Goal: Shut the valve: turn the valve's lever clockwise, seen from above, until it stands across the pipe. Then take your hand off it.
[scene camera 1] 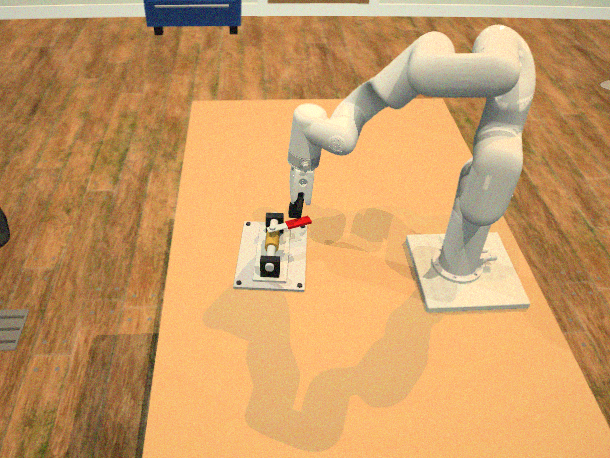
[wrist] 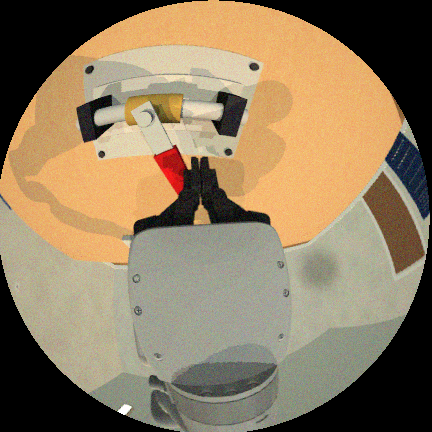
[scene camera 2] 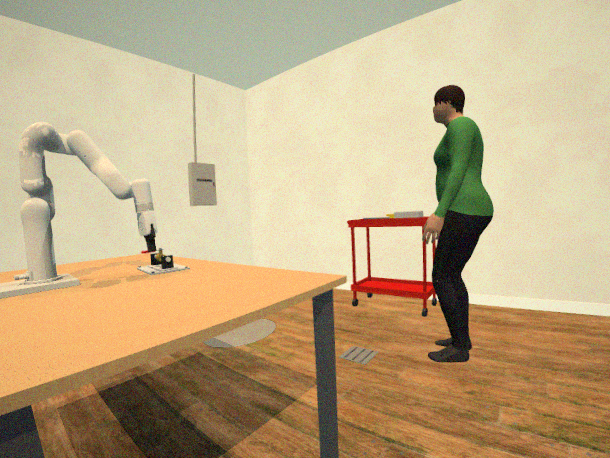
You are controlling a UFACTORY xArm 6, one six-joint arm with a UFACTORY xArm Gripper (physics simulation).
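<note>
The valve has a brass body (scene camera 1: 272, 239) (wrist: 168, 108) on a white pipe held by two black blocks on a white plate (scene camera 1: 245, 270) (wrist: 175, 57). Its lever with a red grip (scene camera 1: 299, 222) (wrist: 171, 167) points out over the plate's edge on the robot's side. The lever stands well off the pipe's line, slanted somewhat short of square across it. My gripper (scene camera 1: 295, 216) (scene camera 2: 151, 251) (wrist: 198, 166) is shut and empty. Its fingers stand right beside the red grip, on the side of the far black block, and appear to touch it; the grip's end is partly hidden in the wrist view.
The plate lies on the wooden table (scene camera 1: 225, 400) (scene camera 2: 200, 300). The arm's white base plate (scene camera 1: 475, 300) stands to the right in scene camera 1. A person in green (scene camera 2: 462, 165) stands beside a red cart (scene camera 2: 390, 221) beyond the table. A blue cabinet (scene camera 1: 193, 15) stands behind the table.
</note>
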